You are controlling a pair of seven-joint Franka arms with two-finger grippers.
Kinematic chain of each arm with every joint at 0, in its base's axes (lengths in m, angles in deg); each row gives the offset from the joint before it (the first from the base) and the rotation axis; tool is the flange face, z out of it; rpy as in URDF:
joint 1: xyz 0 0 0.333 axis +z
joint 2: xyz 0 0 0 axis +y
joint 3: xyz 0 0 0.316 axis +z
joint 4: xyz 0.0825 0 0 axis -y
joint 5: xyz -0.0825 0 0.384 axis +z
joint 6: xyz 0 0 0 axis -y
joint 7: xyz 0.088 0 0 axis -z
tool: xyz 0 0 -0.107 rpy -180 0 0
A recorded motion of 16 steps. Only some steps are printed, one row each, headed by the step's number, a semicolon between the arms.
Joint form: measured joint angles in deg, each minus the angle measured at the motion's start. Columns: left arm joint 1, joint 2, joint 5, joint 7, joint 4, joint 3, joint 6; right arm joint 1, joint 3, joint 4, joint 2, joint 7, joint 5, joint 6.
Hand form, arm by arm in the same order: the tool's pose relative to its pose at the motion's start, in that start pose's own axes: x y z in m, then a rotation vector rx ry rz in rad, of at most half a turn. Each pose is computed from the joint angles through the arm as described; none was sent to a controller.
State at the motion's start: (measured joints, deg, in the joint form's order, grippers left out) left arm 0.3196 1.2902 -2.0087 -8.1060 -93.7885 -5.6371 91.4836; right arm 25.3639 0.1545 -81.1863 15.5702 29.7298 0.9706 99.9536
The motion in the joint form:
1: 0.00 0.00 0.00 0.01 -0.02 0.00 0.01; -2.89 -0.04 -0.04 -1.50 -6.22 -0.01 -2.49
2: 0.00 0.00 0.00 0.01 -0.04 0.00 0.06; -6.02 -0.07 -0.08 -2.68 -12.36 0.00 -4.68
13: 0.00 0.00 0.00 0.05 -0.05 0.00 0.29; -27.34 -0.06 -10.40 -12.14 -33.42 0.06 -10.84
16: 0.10 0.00 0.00 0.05 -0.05 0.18 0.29; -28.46 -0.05 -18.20 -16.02 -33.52 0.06 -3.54
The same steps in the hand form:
1: 0.0000 0.0000 0.0002 0.0000 -0.0002 0.0002; 0.0071 0.0332 -0.0136 -0.0101 -0.0141 -0.0580
2: 0.0001 0.0000 0.0002 0.0000 0.0003 0.0002; 0.0145 0.0680 -0.0241 -0.0177 -0.0298 -0.1103
13: 0.0005 0.0001 0.0000 -0.0006 0.0041 0.0008; 0.0060 0.2966 -0.0391 -0.0215 -0.1448 -0.1043
16: 0.0009 -0.0026 -0.0001 -0.0008 0.0043 -0.0040; -0.0064 0.3088 -0.0242 -0.0224 -0.0852 -0.0863

